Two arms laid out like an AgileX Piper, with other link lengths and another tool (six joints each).
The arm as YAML. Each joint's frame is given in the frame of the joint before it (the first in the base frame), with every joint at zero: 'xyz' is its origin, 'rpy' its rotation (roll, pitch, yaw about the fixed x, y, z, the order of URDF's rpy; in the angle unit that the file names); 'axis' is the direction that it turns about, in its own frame. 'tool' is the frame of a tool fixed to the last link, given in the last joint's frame.
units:
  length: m
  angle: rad
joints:
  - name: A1
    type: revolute
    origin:
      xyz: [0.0, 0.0, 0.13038]
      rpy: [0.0, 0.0, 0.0]
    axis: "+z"
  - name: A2
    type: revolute
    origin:
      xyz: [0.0, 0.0, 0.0]
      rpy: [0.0, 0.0, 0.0]
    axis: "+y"
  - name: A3
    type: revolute
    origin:
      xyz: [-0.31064, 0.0, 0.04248]
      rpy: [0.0, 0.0, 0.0]
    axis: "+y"
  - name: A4
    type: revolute
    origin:
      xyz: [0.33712, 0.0, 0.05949]
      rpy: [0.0, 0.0, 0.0]
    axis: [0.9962, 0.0, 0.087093]
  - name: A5
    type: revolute
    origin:
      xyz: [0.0, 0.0, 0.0]
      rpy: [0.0, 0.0, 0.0]
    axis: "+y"
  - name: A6
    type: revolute
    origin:
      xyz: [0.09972, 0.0, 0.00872]
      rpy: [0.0, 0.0, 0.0]
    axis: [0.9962, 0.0, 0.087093]
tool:
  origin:
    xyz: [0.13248, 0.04, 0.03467]
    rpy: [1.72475, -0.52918, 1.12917]
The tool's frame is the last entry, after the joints.
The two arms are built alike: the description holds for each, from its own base.
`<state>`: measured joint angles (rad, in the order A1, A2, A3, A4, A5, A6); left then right.
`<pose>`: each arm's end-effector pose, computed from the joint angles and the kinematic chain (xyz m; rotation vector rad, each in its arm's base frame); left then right.
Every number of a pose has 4 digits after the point. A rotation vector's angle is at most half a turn.
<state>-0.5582 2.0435 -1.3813 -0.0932 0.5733 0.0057 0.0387 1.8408 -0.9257 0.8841 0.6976 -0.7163</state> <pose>0.5225 -0.2913 0.0196 2.6187 0.5933 -0.2134 0.4404 0.1679 0.0150 -2.5628 -1.5902 -0.1475</pose>
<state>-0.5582 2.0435 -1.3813 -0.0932 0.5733 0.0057 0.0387 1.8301 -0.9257 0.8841 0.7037 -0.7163</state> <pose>0.5225 -0.2913 0.0196 2.6187 0.5933 -0.2134 0.4404 0.1688 0.0200 -2.5595 -1.5947 -0.1588</pose>
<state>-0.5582 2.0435 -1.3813 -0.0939 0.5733 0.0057 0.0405 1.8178 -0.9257 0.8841 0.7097 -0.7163</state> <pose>0.5225 -0.2914 0.0196 2.6181 0.5937 -0.2138 0.4403 0.1704 0.0258 -2.5553 -1.6021 -0.1720</pose>
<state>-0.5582 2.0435 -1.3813 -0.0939 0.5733 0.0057 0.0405 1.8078 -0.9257 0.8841 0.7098 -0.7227</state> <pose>0.5225 -0.2914 0.0196 2.6181 0.5937 -0.2138 0.4410 0.1705 0.0302 -2.5556 -1.6138 -0.1881</pose>
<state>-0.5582 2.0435 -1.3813 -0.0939 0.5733 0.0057 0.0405 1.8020 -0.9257 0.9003 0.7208 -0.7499</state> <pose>0.5225 -0.2914 0.0196 2.6181 0.5937 -0.2138 0.4400 0.1736 0.0350 -2.5363 -1.6333 -0.2114</pose>
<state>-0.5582 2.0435 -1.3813 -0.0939 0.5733 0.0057 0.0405 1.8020 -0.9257 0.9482 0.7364 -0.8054</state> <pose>0.5225 -0.2914 0.0196 2.6181 0.5937 -0.2138 0.4399 0.1798 0.0411 -2.5027 -1.6485 -0.2568</pose>
